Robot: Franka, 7 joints.
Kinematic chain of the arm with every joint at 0, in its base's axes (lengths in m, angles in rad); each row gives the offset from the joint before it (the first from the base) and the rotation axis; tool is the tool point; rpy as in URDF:
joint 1: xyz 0 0 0.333 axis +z
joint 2: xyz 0 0 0 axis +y
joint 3: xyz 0 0 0.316 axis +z
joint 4: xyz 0.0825 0 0 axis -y
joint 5: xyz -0.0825 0 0.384 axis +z
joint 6: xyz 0 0 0 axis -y
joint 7: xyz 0.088 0 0 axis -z
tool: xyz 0 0 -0.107 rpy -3.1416 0 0
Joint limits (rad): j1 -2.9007..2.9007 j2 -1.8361..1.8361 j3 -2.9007..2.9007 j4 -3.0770..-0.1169 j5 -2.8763..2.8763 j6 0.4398..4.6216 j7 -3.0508..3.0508
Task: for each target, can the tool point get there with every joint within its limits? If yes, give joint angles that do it. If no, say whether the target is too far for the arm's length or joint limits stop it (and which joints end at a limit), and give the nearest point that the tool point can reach.
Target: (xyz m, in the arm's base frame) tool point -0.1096 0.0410 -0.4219
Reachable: no: joint limits stop it (at a limit: joint 2) | nearest point -0.1309 0.0490 -0.3410 | short by 0.084 m
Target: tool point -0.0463 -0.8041 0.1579
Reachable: yes | joints -1.6876 1.4280 0.4885 -0.6477 1.1888 3.2606 1.8475
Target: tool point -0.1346 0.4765 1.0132
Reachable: yes | joints 2.4355 0.4409 -1.2355 -0.4845 -0.3021 2.1289 0.2976
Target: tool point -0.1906 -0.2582 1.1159
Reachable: yes | joints 0.1113 -0.0709 -2.2700 -0.5119 0.8669 2.1908 -1.9969
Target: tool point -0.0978 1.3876 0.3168
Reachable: no: too far | nearest point -0.0603 0.8557 0.3230 | short by 0.533 m
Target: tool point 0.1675 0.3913 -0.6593
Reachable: no: too far | nearest point 0.1468 0.3430 -0.3531 | short by 0.311 m
